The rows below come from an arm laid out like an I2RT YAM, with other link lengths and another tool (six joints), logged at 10 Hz.
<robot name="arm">
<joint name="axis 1" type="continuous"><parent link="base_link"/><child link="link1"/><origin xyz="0 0 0.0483"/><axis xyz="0 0 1"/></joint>
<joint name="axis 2" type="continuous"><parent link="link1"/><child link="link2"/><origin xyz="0.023 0.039 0.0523"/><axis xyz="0 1 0"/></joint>
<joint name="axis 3" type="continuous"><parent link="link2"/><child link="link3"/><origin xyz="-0.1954 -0.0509 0"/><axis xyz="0 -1 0"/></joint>
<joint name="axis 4" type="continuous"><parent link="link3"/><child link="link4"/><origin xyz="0.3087 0.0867 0.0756"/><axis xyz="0 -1 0"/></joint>
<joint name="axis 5" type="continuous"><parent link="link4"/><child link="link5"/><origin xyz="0.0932 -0.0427 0.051"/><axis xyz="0 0 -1"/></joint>
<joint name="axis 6" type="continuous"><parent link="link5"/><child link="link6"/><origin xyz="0.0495 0 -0.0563"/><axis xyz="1 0 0"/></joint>
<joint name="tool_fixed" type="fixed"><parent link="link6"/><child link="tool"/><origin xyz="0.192 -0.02 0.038" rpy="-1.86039 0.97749 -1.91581"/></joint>
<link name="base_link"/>
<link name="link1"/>
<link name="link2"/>
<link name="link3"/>
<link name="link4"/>
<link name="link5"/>
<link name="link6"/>
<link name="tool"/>
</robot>
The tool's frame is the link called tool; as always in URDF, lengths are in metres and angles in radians. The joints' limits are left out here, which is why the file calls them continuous.
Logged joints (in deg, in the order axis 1, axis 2, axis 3, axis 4, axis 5, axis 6), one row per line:
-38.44, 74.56, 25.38, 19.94, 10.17, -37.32
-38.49, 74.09, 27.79, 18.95, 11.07, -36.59
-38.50, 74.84, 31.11, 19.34, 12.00, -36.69
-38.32, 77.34, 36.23, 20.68, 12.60, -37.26
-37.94, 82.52, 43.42, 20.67, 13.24, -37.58
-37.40, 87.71, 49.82, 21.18, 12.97, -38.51
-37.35, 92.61, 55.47, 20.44, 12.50, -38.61
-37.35, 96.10, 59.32, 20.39, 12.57, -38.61
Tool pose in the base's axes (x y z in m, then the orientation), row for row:
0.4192, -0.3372, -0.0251, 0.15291, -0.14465, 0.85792, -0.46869
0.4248, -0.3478, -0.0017, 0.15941, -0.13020, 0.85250, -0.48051
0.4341, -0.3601, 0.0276, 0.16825, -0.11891, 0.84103, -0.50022
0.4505, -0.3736, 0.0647, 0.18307, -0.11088, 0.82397, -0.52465
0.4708, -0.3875, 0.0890, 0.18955, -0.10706, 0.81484, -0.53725
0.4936, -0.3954, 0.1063, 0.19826, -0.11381, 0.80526, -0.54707
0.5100, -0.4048, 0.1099, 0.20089, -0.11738, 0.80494, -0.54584
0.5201, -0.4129, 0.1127, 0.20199, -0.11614, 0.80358, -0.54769
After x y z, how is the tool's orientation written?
As a quaternion, w x y z.
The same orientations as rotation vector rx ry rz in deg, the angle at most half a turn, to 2 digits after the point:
-23.77, 140.99, -77.03
-21.32, 139.60, -78.68
-19.38, 137.05, -81.51
-17.92, 133.18, -84.80
-17.24, 131.24, -86.53
-18.25, 129.09, -87.70
-18.79, 128.86, -87.38
-18.58, 128.57, -87.63

